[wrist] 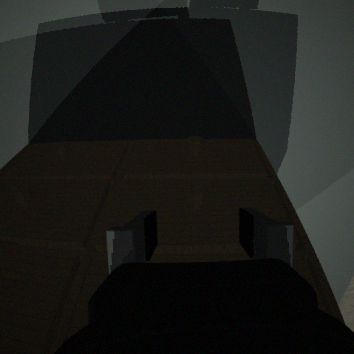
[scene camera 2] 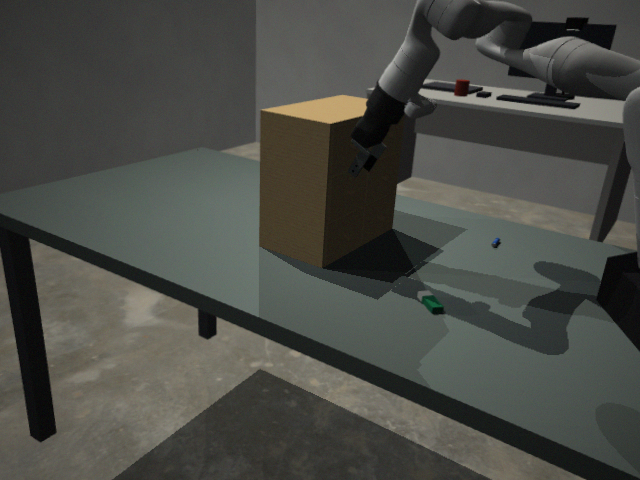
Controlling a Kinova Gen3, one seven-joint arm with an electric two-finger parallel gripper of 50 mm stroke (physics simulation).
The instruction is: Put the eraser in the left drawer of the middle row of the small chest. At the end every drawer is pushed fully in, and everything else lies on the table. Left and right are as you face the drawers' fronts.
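Places are measured from the arm's base along level axes (x right, y back, z down), in centimetres.
Pixels of known places: gripper, between the fingertips: (wrist: 197, 226) (scene camera 2: 359, 171).
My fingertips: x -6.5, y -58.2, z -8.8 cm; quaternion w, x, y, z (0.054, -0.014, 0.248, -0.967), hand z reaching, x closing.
Note:
Ahead of a thing's pixels: the offset from my fingertips to its top centre. "spot": to the spot under its first point. Level surfaces: height alone.
The eraser @(dy +21.3, dx -10.7, dz +19.1 cm) (scene camera 2: 431, 303), green with a whitish end, lies on the table in front of the chest. The small wooden chest (scene camera 2: 293, 180) (wrist: 150, 160) stands on the table, its drawer fronts dark in shadow. Faint seams and knobs show in the wrist view; no drawer visibly stands out. The knob of the middle row's left drawer @(spot: dy -1.0, dx -0.1, dz +4.3 cm) (wrist: 198, 200) shows dimly, in line with the gap between the fingers and a little beyond their tips. My gripper (scene camera 2: 362, 167) (wrist: 197, 226) is open and empty, tilted down close to the fronts; whether it touches them is unclear.
A small blue object @(dy +25.8, dx +27.5, dz +19.4 cm) (scene camera 2: 495, 242) lies on the table @(dz +20.4 cm) (scene camera 2: 170, 206), farther back than the eraser. The arm reaches over from the right and casts shadows. A desk (scene camera 2: 516, 111) with a monitor, keyboards and a red cup (scene camera 2: 462, 87) stands behind.

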